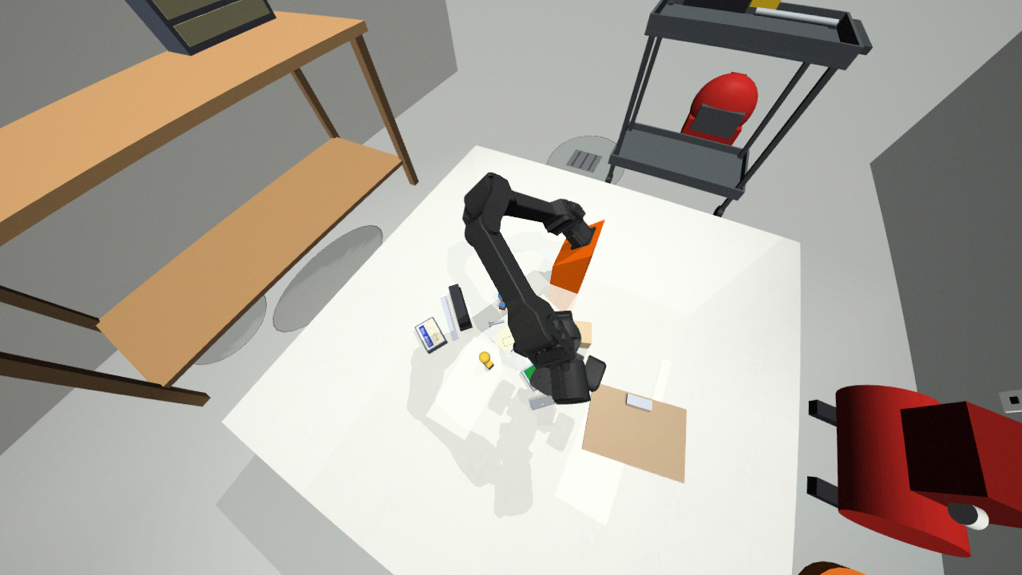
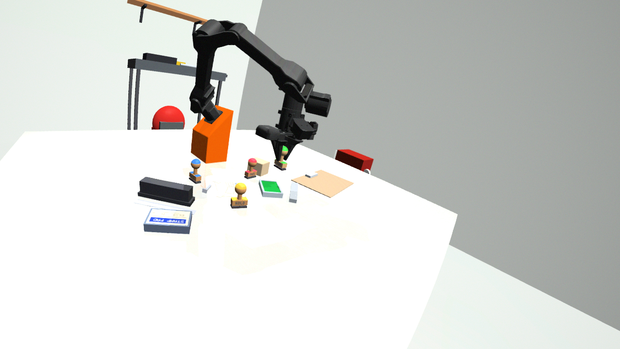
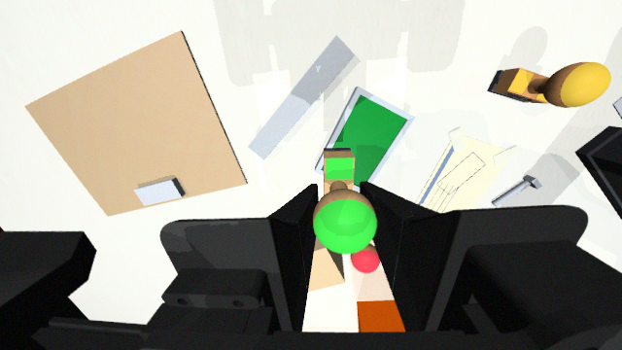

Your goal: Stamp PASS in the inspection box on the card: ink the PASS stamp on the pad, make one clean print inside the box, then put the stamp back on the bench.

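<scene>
Right now the green ink pad is 30 mm to the right of my gripper tip and 90 mm below it. The rest, counted from my gripper tip: grey bar (50 mm ahead, 30 mm to the left, 90 mm below); red stamp (100 mm behind, 20 mm to the right, 70 mm below); green stamp (right at my gripper tip).
</scene>
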